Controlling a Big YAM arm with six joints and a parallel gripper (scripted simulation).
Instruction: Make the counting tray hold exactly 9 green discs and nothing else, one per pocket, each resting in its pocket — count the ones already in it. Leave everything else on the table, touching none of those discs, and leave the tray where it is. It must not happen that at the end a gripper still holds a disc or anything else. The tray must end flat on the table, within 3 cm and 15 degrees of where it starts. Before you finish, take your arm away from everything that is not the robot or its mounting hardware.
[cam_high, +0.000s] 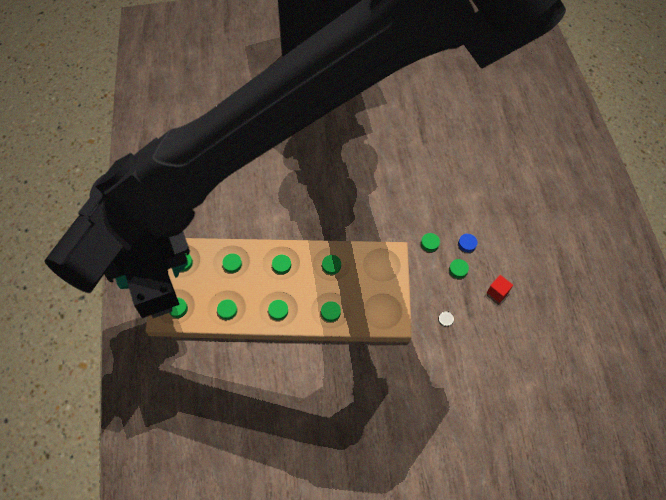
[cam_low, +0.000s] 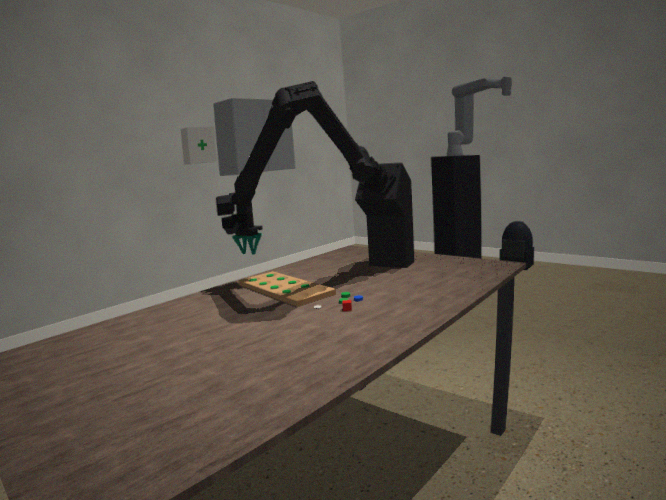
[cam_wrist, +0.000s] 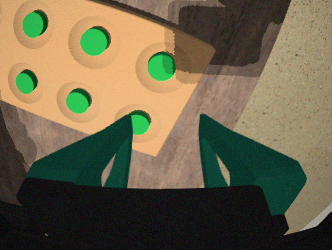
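The blue disc is 390 mm to the left of my hand, 240 mm behind it and 120 mm below it. Round my hand: white disc (380 mm to the left, 120 mm below, 110 mm behind); then counting tray (130 mm to the left, 110 mm below, 80 mm behind); then red cube (450 mm to the left, 170 mm behind, 110 mm below).
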